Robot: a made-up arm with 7 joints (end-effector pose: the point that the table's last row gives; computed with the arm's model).
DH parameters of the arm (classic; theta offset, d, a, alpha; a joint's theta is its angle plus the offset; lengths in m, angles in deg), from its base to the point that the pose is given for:
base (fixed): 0 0.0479 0 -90
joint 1: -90 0.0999 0.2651 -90
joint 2: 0 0.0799 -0.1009 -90
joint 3: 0 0.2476 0.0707 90
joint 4: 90 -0.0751 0.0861 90
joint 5: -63.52 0 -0.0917 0
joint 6: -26.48 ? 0.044 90
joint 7: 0 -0.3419 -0.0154 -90
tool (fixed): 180 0.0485 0 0
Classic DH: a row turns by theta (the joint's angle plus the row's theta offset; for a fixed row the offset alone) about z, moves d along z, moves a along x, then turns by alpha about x.
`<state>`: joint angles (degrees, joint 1 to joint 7).
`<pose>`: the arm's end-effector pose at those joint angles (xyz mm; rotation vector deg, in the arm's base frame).
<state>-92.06 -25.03 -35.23 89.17 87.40 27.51 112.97</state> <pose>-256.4 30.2 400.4 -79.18 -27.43 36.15</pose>
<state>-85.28 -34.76 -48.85 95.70 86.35 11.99 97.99</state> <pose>-129.9 -63.3 393.4 -44.01 -17.87 51.62</pose>
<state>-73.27 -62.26 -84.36 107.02 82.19 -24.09 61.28</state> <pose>-155.6 -185.7 142.4 40.08 -21.05 18.71</pose>
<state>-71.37 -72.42 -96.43 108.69 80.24 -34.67 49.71</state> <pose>-235.2 -134.1 81.3 57.84 -30.20 -6.47</pose>
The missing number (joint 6, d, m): -0.1585
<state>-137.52 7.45 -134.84 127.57 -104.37 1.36 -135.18</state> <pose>-537.8 -0.4 145.0 -15.78 -4.87 -76.33</pose>
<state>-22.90 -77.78 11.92 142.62 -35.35 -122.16 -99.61</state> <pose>-274.5 249.1 649.9 -59.40 3.67 -89.86</pose>
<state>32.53 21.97 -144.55 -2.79 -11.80 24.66 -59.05</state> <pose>9.5 -486.3 -33.0 38.79 116.24 7.57</pose>
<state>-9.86 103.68 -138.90 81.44 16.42 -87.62 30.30</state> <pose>263.8 -35.6 179.3 49.43 -163.44 -10.42</pose>
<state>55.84 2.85 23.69 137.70 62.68 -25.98 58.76</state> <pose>297.3 149.4 4.0 119.62 2.35 43.39</pose>
